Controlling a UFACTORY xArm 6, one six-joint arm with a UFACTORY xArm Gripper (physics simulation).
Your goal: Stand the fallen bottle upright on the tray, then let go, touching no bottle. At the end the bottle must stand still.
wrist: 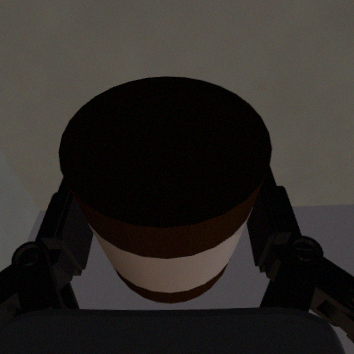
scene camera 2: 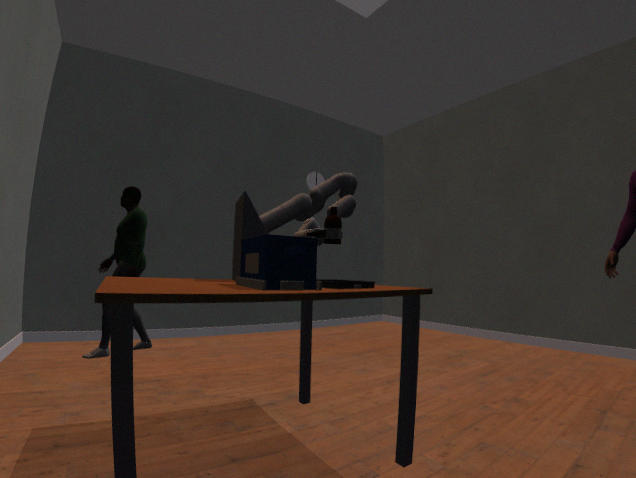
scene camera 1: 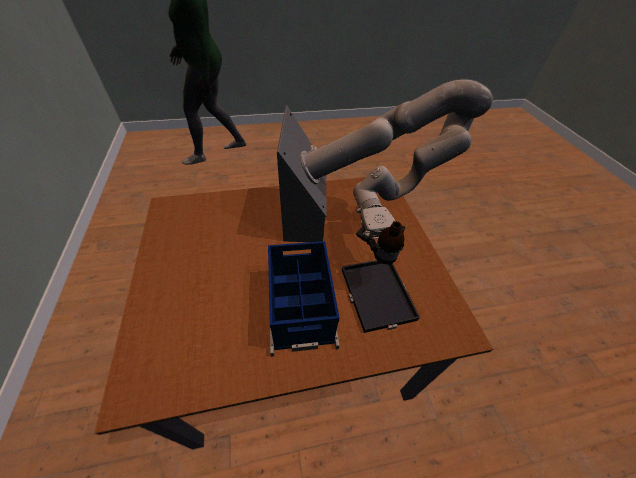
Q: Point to a brown bottle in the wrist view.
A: At 166, 169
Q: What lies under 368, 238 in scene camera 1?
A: The gripper.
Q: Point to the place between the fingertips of the gripper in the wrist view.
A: At 168, 182
